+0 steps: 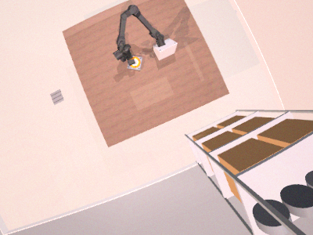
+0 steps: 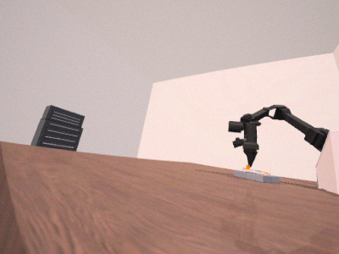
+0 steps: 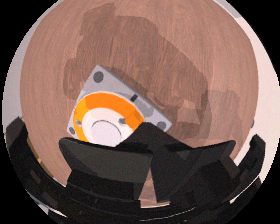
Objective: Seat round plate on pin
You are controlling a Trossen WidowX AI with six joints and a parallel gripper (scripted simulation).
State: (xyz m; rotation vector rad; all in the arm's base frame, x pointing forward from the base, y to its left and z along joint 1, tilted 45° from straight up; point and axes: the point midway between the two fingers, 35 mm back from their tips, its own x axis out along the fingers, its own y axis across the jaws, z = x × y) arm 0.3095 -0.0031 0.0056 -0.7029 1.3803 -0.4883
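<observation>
The base is 40 mm to the left of my gripper tip, 30 mm behind it and 20 mm below it.
</observation>
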